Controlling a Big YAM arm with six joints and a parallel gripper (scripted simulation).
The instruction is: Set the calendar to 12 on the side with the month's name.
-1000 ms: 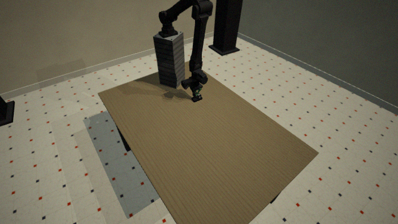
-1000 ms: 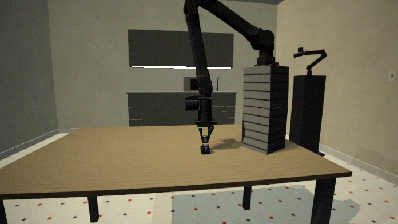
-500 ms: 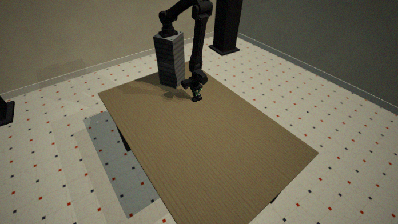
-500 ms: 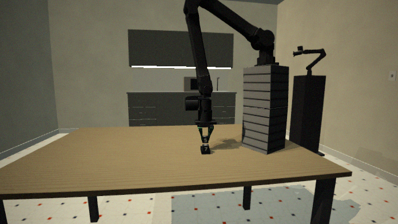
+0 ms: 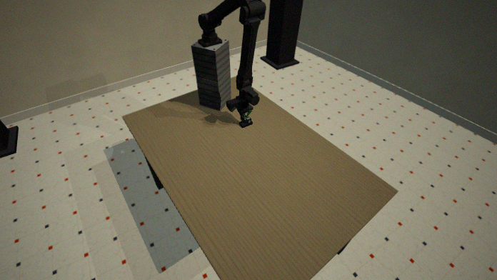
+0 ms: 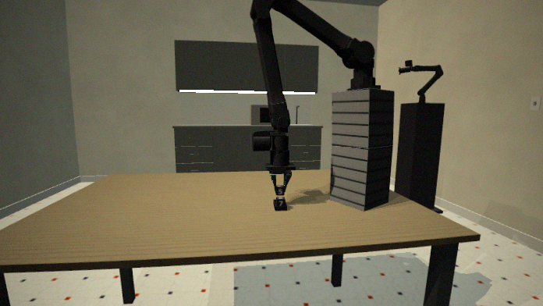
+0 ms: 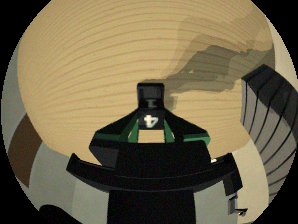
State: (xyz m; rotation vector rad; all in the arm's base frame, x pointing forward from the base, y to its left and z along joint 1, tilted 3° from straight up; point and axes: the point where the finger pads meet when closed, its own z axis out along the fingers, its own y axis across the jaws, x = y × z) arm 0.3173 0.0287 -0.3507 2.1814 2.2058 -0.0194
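Right now my hand is 50 mm above the black calendar tray and 20 mm to the right of it.
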